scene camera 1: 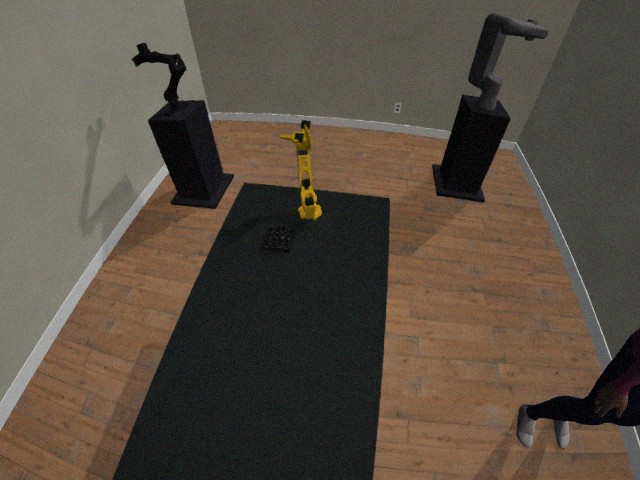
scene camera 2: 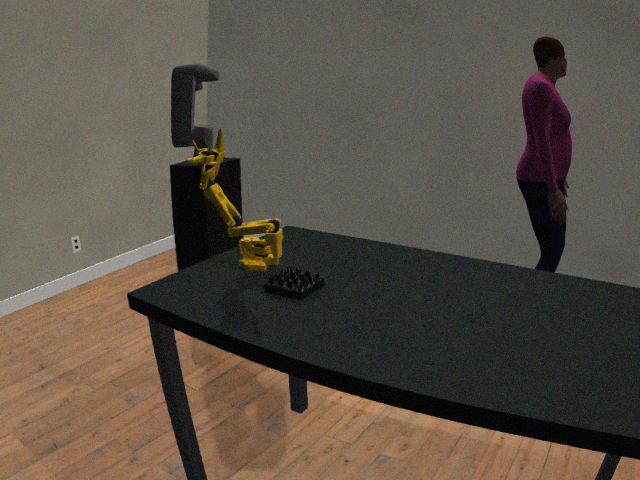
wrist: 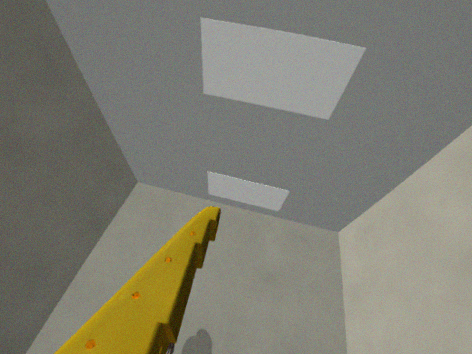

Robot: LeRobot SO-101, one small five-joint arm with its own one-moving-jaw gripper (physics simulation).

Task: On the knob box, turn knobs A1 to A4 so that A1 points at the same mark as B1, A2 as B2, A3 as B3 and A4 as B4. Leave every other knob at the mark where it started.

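Where they show: hand, tool point: [scene camera 1: 304, 125] [scene camera 2: 219, 130] [wrist: 218, 220]; arm's base, link origin: [scene camera 1: 309, 215] [scene camera 2: 264, 265].
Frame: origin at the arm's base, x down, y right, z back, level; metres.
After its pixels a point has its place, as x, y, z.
Observation:
The knob box [scene camera 1: 278, 239] {-0.023, 0.094, -0.177} [scene camera 2: 294, 285] {-0.023, 0.117, -0.186} is a small dark square box with rows of upright black knobs. It sits on the dark table near the foot of the yellow arm. Its labels, marks and knob directions are too small and dark to read in the scene views, and the box does not show in the wrist view. My gripper [scene camera 1: 293, 131] {-0.385, 0.032, 0.122} [scene camera 2: 204, 145] is raised high above the table on the far side of the arm's base, well away from the box. It is open and empty. The notched fixed jaw [wrist: 150, 290] {-0.358, 0.024, 0.138} shows in the wrist view, which looks toward the ceiling and walls.
The dark table top [scene camera 1: 289, 361] {0.000, -0.061, -0.659} [scene camera 2: 439, 330] {0.000, 0.132, -0.573} carries the box and the arm's base [scene camera 1: 310, 210] {-0.082, -0.018, -0.047} [scene camera 2: 253, 265] {-0.016, 0.046, 0.001}. A black arm [scene camera 1: 174, 77] and a grey arm [scene camera 1: 485, 56] [scene camera 2: 181, 108] stand on separate pedestals beyond the table. A person [scene camera 1: 615, 392] [scene camera 2: 545, 134] stands off to the side.

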